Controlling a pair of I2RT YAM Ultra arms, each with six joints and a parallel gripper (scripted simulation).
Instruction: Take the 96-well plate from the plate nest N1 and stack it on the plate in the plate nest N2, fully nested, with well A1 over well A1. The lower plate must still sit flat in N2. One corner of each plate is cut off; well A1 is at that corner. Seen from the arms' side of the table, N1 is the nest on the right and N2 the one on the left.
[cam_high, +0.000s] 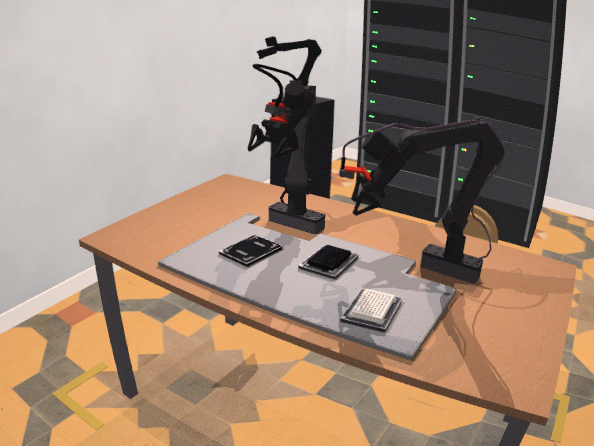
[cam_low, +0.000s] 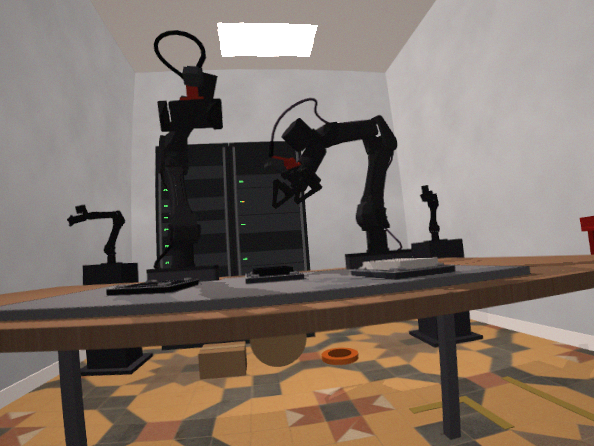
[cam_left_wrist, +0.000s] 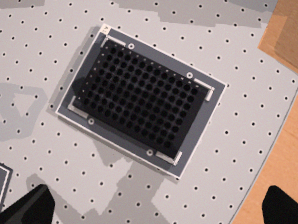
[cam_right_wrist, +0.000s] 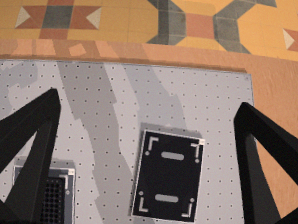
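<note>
The black 96-well plate lies 170 mm below my left hand, 50 mm to the right of it and 50 mm ahead of it. Round my left hand: white 96-well plate 210 mm ahead, 190 mm to the left, 170 mm below.
</note>
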